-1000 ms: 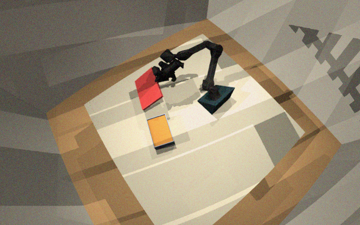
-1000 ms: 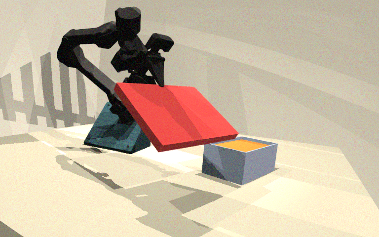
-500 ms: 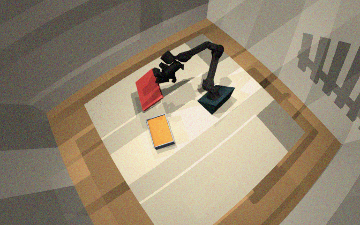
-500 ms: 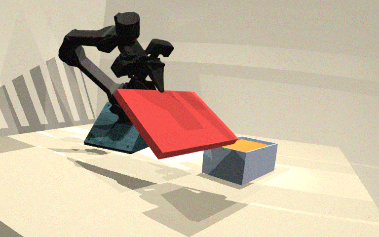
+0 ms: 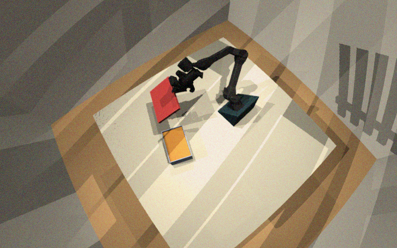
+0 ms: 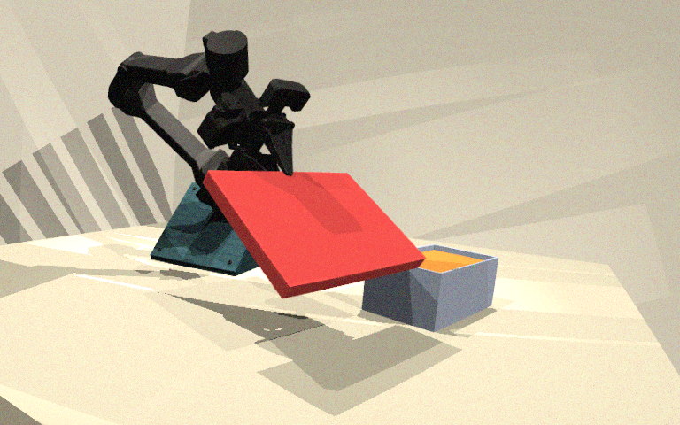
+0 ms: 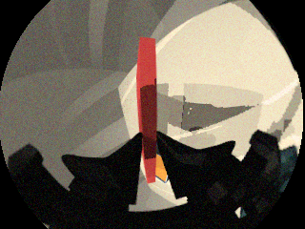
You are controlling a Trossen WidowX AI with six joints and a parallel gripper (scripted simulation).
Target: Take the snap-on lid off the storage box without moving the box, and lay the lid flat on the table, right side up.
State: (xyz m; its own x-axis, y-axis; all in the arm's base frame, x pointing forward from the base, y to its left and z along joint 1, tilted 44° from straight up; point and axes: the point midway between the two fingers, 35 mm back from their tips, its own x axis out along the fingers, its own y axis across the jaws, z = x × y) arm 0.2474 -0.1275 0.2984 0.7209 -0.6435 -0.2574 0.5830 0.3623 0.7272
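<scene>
Right now the red lid is 7 cm ahead of my gripper tip, 4 cm below it and 2 cm to the right of it. Also, from my gripper tip: grey-blue storage box (23 cm to the left, 17 cm ahead, 16 cm below).
</scene>
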